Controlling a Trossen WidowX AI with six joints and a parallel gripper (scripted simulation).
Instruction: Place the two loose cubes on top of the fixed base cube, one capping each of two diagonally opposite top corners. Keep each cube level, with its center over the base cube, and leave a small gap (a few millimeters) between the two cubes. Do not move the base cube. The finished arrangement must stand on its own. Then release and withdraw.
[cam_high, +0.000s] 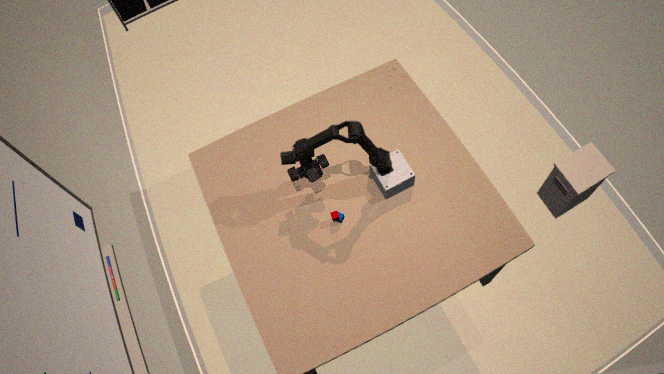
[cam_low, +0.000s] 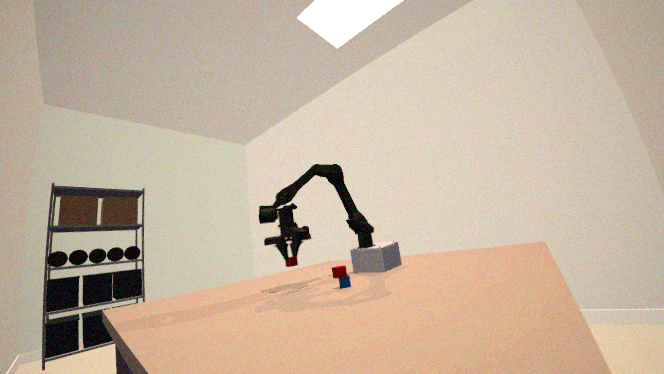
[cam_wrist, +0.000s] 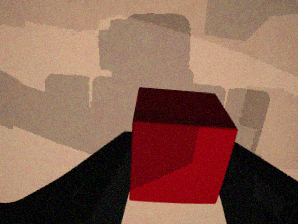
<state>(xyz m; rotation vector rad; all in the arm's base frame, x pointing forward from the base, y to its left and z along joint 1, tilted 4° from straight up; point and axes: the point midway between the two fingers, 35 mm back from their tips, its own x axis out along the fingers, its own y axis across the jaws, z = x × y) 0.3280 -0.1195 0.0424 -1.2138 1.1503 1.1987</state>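
The blue base cube lies 22 cm to the left of my gripper tip, 8 cm below it and 4 cm behind it. From my gripper tip the other things lie so: red cube: right at my gripper tip.
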